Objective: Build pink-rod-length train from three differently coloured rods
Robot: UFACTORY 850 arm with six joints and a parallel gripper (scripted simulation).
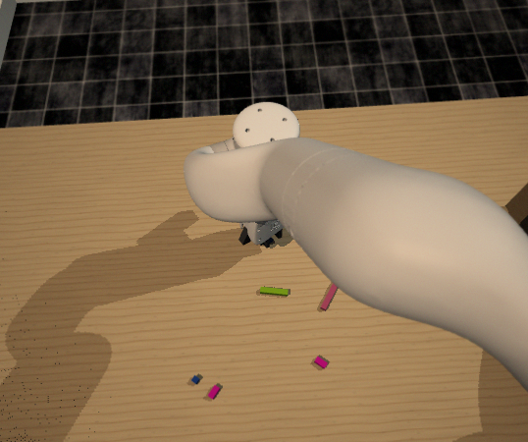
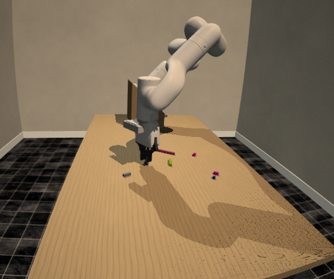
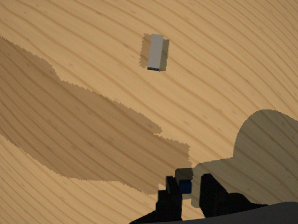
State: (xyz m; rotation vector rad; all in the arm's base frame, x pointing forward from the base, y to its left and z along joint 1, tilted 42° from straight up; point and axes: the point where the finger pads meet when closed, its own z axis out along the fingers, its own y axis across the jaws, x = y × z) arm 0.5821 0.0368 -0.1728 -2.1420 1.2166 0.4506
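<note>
Right now the grey rod is 9 cm to the right of my hand, 8 cm ahead of it and 3 cm below it. Also, from my hand: lime rod 10 cm to the left, 3 cm below, 1 cm ahead; pink rod 11 cm to the left, 10 cm behind, 3 cm below.
</note>
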